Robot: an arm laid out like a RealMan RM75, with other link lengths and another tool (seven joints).
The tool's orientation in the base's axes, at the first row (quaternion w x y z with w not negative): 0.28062 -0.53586 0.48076 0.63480
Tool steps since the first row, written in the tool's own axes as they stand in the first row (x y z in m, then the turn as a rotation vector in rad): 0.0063 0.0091 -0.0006 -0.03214 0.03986 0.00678; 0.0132 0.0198 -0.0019 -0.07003 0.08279 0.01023; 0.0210 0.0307 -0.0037 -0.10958 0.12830 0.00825; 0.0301 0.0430 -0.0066 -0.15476 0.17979 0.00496; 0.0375 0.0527 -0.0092 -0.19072 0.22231 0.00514; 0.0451 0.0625 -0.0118 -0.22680 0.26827 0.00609; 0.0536 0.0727 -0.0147 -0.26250 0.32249 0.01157
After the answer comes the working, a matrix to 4 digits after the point.
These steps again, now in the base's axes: -0.0094 -0.0050 -0.0031 -0.02890 -0.00387 0.04263; -0.0200 -0.0114 -0.0063 -0.05757 -0.01103 0.09180; -0.0309 -0.0184 -0.0103 -0.08581 -0.02385 0.14354; -0.0428 -0.0271 -0.0150 -0.11722 -0.03924 0.20253; -0.0522 -0.0344 -0.0190 -0.14470 -0.04953 0.24986; -0.0617 -0.0417 -0.0231 -0.17547 -0.06041 0.29834; -0.0717 -0.0496 -0.0279 -0.21540 -0.07035 0.34884
The tool's axes in the first row as the columns of a matrix, in the base's axes (rounded; the answer above uses it unrounded):
-0.2682 -0.8715 -0.4105
-0.1590 -0.3802 0.9111
-0.9502 0.3096 -0.0366

